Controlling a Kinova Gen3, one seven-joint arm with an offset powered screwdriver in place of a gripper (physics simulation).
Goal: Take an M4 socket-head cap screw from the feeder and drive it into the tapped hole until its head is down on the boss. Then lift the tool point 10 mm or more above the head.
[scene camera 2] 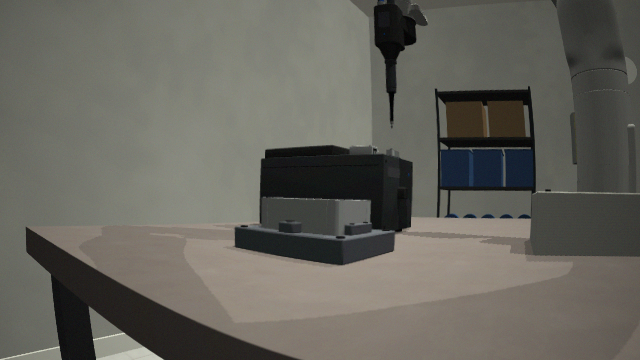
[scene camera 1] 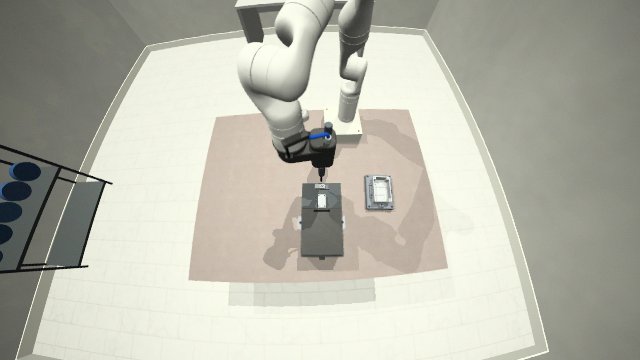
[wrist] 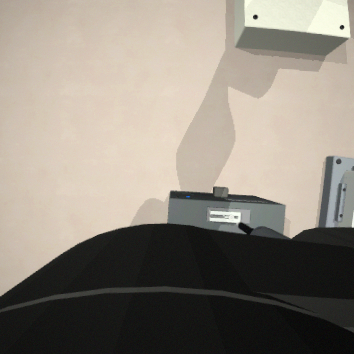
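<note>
My screwdriver (scene camera 1: 321,179) (scene camera 2: 392,123) points straight down, its tip in the air above the feeder's outlet end. In the scene camera 2 view a small light grey screw (scene camera 2: 392,125) shows at the end of the dark bit. In the wrist view the dark tool nose (wrist: 244,228) shows beside the outlet; its end is too small to read. The feeder (scene camera 1: 322,235) (scene camera 2: 320,175) (wrist: 185,211) is a dark box with a light outlet block (scene camera 1: 321,186) (scene camera 2: 392,153) (wrist: 225,216) on top. The pale housing (scene camera 1: 381,191) (scene camera 2: 300,212) sits on a grey fixture plate (scene camera 2: 295,248) (wrist: 330,192). The tapped hole cannot be made out.
The arm's white base block (scene camera 1: 350,136) (scene camera 2: 585,225) (wrist: 290,40) stands behind on the table (scene camera 1: 240,200) (scene camera 2: 450,280). A shelf rack (scene camera 2: 485,142) with boxes and blue bins stands beyond the table. The feeder rises higher than the housing beside it.
</note>
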